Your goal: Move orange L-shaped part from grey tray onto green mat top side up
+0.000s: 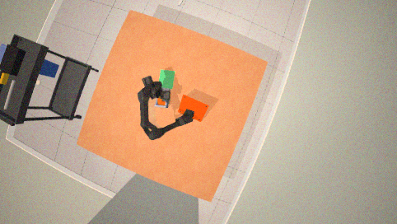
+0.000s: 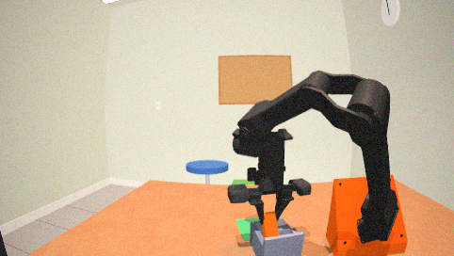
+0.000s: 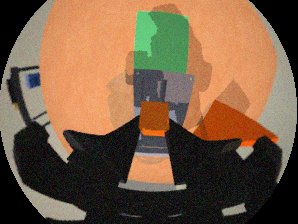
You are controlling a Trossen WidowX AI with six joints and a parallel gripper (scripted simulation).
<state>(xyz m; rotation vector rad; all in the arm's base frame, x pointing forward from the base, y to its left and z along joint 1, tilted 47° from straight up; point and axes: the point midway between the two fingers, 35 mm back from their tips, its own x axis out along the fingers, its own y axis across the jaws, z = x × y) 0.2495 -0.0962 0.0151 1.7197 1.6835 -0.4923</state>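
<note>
The green mat is 10 mm ahead of my gripper tip, 140 mm to the right of it and 100 mm below it. Also, from my gripper tip: orange L-shaped part: 20 mm behind, 30 mm to the left, 30 mm below.
</note>
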